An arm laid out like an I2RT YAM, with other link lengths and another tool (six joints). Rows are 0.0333 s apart.
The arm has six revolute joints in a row. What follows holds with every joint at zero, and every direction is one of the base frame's.
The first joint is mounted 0.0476 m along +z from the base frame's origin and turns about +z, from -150 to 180 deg.
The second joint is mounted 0.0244 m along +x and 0.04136 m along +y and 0.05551 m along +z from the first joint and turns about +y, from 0 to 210 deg.
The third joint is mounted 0.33 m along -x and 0.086 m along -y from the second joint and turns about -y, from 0 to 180 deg.
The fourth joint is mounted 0.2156 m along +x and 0.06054 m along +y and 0.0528 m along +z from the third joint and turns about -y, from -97 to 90 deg.
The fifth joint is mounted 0.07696 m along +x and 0.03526 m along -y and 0.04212 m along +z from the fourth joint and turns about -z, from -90 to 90 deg.
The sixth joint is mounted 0.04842 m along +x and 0.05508 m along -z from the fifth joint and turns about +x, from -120 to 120 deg.
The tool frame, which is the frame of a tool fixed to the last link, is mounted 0.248 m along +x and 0.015 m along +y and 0.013 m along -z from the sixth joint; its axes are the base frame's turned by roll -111.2, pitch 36.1 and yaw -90 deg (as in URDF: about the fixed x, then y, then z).
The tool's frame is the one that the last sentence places.
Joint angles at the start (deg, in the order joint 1, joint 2, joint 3, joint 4, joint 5, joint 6): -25.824 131.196 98.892 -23.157 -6.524 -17.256
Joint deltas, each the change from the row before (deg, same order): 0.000 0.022 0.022 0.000 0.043 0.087; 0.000 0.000 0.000 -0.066 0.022 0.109; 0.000 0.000 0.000 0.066 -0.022 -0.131; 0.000 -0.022 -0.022 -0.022 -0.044 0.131; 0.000 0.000 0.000 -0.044 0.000 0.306; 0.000 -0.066 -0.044 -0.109 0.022 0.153; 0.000 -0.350 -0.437 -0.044 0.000 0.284; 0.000 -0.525 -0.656 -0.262 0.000 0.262; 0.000 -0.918 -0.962 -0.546 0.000 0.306; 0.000 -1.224 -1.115 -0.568 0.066 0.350; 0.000 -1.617 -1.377 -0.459 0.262 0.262; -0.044 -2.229 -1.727 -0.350 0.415 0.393; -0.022 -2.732 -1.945 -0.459 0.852 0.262; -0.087 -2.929 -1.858 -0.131 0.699 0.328
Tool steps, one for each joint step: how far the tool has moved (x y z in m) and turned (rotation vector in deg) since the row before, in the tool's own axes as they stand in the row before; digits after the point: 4 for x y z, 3 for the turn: 0.0002 -0.0002 0.0001 0.014 0.006 0.096; 0.0002 0.0003 0.0001 -0.055 -0.003 0.124; -0.0002 -0.0003 -0.0001 0.055 0.011 -0.144; -0.0002 0.0003 0.0000 -0.035 -0.080 0.112; 0.0000 0.0002 0.0001 -0.041 -0.099 0.295; 0.0002 0.0007 -0.0002 -0.074 -0.013 0.170; 0.0003 0.0021 -0.0011 -0.123 -0.067 0.294; 0.0009 0.0044 -0.0013 -0.367 0.013 0.334; 0.0012 0.0068 -0.0030 -0.550 0.054 0.421; 0.0011 0.0069 -0.0050 -0.404 0.061 0.455; 0.0016 0.0066 -0.0075 -0.110 0.197 0.383; 0.0018 0.0063 -0.0115 0.303 0.180 0.514; 0.0035 0.0065 -0.0146 0.622 0.547 0.480; 0.0021 0.0037 -0.0170 1.153 0.203 0.428
